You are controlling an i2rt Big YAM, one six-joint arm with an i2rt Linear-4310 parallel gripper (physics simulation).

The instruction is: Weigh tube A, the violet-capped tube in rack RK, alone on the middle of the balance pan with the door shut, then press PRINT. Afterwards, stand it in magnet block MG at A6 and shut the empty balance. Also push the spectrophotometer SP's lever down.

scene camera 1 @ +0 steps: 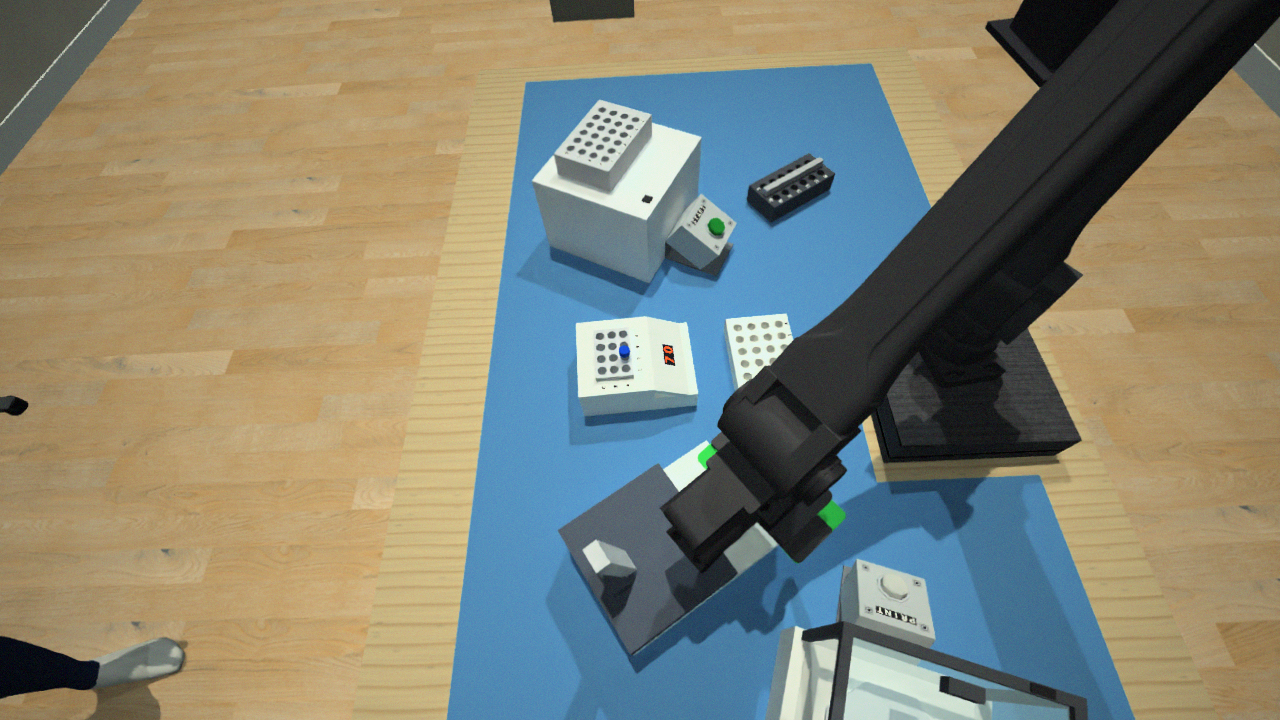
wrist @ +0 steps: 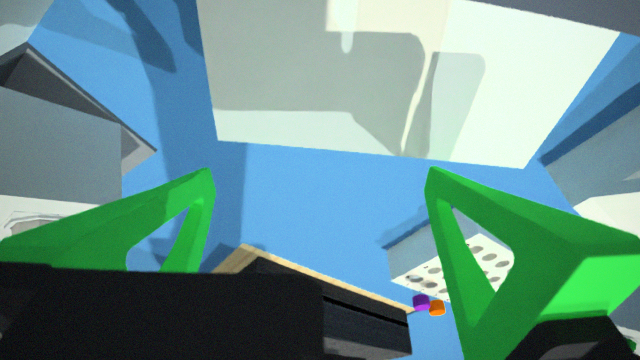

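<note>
The gripper (scene camera 1: 769,484) (wrist: 320,171) is open and empty above the white end of a dark-topped instrument (scene camera 1: 648,537) (wrist: 500,100), probably SP. A pale lever-like block (scene camera 1: 606,557) stands up on its dark top. The violet cap of tube A (wrist: 421,302) shows beside an orange cap (wrist: 437,307) at the corner of white rack RK (scene camera 1: 759,338) (wrist: 425,275); the arm hides that corner in the scene view. The balance (scene camera 1: 789,671) is cut off at the lower edge; its door state is unclear. The PRINT button (scene camera 1: 894,586) (wrist: 30,224) is beside it. A black two-row block (scene camera 1: 791,188), possibly MG, lies far back.
A white block unit (scene camera 1: 662,380) (wrist: 590,155) with a blue cap and a red 70 display stands left of RK. Behind it are a tall white box (scene camera 1: 595,223) carrying a holed rack (scene camera 1: 608,134) and a green-button box (scene camera 1: 702,232). The arm's black base (scene camera 1: 993,411) is right.
</note>
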